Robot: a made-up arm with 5 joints.
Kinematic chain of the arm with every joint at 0, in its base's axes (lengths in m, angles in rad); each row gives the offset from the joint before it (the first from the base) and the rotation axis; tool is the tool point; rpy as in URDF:
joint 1: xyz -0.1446 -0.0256 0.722 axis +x
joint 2: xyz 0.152 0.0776 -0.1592 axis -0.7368 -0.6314 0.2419
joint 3: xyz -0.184 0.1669 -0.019 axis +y
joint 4: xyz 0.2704 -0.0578 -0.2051 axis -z
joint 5: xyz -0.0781 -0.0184 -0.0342 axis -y
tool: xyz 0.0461 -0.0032 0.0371 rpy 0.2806 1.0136 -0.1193
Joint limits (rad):
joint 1: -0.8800..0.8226
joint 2: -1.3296..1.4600
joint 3: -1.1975..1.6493
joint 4: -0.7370..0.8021
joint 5: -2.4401..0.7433
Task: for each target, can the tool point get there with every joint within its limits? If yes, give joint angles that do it. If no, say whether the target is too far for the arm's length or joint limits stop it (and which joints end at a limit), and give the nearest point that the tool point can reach.
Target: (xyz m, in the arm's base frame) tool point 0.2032 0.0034 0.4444
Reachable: yes | joints -0.1937 1.0026 -0.1946 -0.3868 -0.2209
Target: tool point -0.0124 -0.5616 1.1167
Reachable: no: joint limits stop it (at a limit: joint 1, joint 2, joint 4, joint 5) | nearest point 0.0173 -0.5864 0.7257 | short by 0.393 m
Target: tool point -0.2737 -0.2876 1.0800
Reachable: no: joint limits stop it (at a limit: joint 1, joint 2, joint 3, joint 5) | nearest point -0.3201 -0.0400 1.0625 | short by 0.253 m
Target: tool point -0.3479 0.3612 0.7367
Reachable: yes | joints 0.3904 -0.9676 1.2082 -0.2341 -0.3459
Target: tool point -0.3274 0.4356 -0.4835
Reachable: no: too far | nearest point -0.2049 0.1985 0.1363 | short by 0.675 m
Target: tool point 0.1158 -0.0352 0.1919
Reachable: yes | joints 0.2851 1.0338 0.7125 -0.2446 -1.2981
